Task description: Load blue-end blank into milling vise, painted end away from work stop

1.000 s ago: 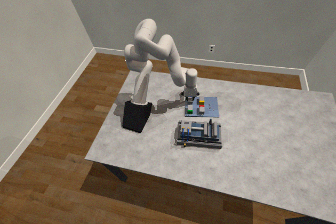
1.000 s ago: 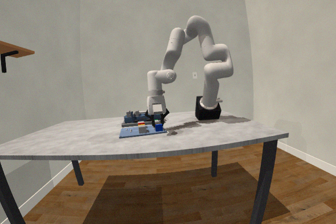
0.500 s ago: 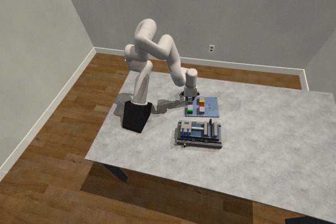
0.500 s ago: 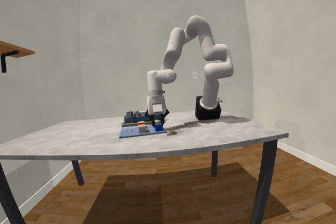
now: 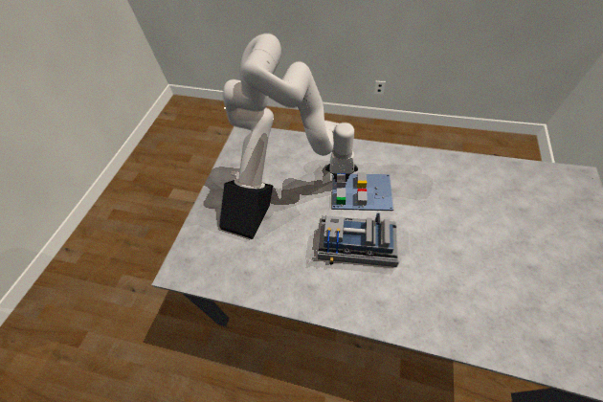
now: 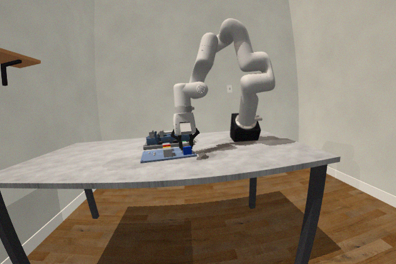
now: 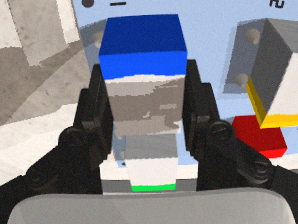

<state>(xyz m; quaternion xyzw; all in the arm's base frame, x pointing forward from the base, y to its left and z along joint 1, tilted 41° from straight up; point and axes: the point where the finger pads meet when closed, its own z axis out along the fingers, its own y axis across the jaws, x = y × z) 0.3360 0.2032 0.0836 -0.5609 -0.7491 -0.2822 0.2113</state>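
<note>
The green-ended blank lies 90 mm to the right of my hand, 30 mm ahead of it and 20 mm below it. Round my hand: blue-ended blank 20 mm below; then infeed plate 100 mm ahead, 40 mm below, 20 mm to the right; then yellow-ended blank 90 mm ahead, 30 mm to the left, 20 mm below.
</note>
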